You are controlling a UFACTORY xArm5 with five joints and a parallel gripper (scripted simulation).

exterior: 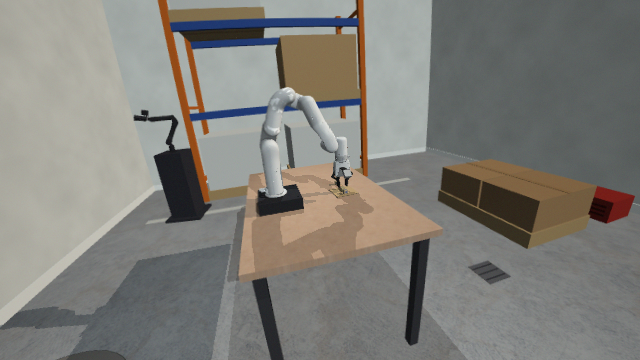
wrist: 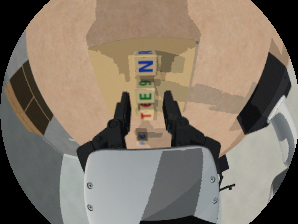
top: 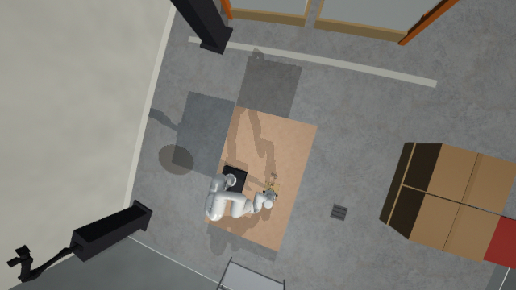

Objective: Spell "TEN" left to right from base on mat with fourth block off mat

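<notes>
My gripper is now 5 cm above the tan mat.
</notes>
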